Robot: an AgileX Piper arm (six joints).
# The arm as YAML. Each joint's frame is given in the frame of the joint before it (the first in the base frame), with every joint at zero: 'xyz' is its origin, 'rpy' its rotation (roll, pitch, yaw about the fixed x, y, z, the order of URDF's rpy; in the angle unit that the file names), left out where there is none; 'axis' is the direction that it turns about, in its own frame. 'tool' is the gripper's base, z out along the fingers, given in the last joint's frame.
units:
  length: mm
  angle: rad
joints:
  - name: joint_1
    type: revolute
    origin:
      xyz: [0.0, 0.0, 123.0]
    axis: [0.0, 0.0, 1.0]
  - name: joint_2
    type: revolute
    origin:
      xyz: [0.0, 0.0, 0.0]
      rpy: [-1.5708, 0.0, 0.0]
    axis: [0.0, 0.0, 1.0]
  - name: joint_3
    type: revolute
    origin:
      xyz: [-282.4, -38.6, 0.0]
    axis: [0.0, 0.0, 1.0]
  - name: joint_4
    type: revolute
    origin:
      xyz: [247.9, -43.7, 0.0]
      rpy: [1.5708, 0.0, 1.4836]
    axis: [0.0, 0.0, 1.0]
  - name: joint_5
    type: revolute
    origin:
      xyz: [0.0, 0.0, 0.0]
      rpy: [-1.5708, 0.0, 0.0]
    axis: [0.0, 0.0, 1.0]
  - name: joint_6
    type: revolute
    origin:
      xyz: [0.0, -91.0, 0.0]
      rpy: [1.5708, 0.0, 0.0]
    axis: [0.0, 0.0, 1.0]
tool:
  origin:
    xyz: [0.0, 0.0, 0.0]
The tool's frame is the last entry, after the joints.
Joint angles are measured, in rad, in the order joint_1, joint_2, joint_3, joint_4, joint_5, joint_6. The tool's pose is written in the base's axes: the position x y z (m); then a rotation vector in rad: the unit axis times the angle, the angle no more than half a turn. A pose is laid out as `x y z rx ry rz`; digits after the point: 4 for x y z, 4 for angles.
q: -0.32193, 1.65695, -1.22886, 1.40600, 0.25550, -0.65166
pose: 0.3754 -0.1013 0.3049 0.8610 1.7816 0.5259
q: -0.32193, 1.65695, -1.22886, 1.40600, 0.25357, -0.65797
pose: 0.3754 -0.1015 0.3049 0.8561 1.7829 0.5200
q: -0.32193, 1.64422, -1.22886, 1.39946, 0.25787, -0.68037
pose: 0.3731 -0.1003 0.3097 0.8204 1.7855 0.5050
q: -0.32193, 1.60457, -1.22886, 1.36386, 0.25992, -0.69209
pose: 0.3655 -0.0978 0.3240 0.7582 1.7758 0.4734
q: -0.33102, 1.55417, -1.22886, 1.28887, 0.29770, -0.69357
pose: 0.3540 -0.0946 0.3404 0.6601 1.7865 0.4416
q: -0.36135, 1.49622, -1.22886, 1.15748, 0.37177, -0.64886
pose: 0.3373 -0.0951 0.3559 0.5646 1.8213 0.4045
